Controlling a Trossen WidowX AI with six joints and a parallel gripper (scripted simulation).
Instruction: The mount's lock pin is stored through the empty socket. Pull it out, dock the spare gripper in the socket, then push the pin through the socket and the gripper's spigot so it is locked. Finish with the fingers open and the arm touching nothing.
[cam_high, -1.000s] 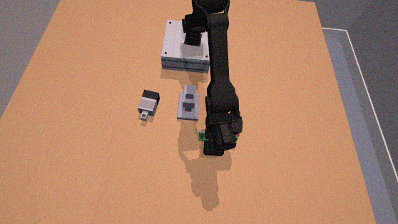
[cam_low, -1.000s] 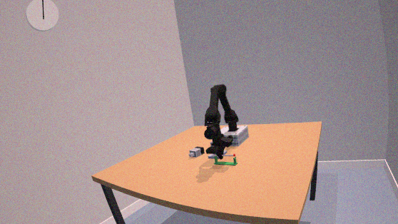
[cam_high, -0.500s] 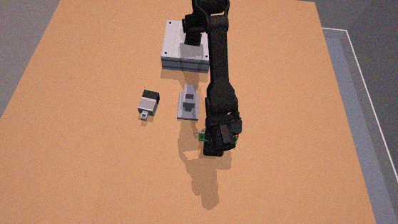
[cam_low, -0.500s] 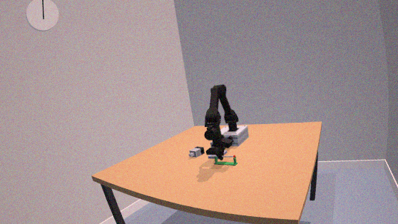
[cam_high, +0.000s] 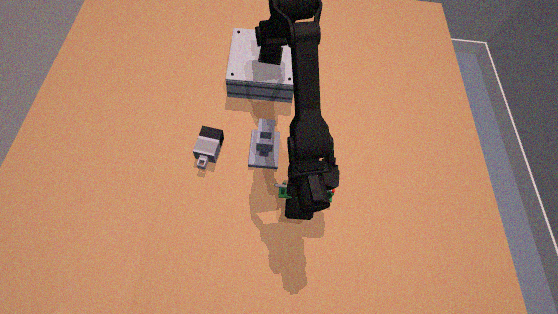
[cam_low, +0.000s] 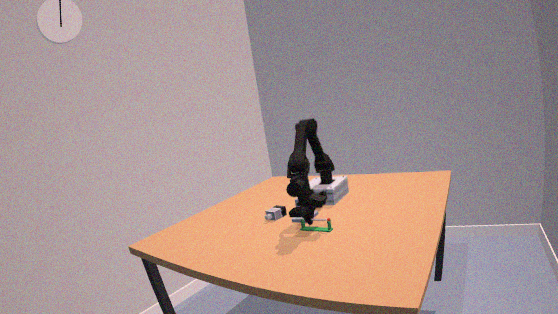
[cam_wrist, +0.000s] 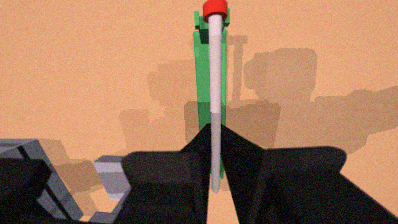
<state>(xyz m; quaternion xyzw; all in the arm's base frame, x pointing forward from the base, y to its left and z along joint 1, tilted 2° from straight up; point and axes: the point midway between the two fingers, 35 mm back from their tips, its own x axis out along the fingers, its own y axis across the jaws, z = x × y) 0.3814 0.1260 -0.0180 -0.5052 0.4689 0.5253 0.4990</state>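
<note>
Right now the green mount is 20 mm to the left of my gripper tip. The rest, counted from my gripper tip: spare gripper (80 mm behind, 250 mm to the right).
</note>
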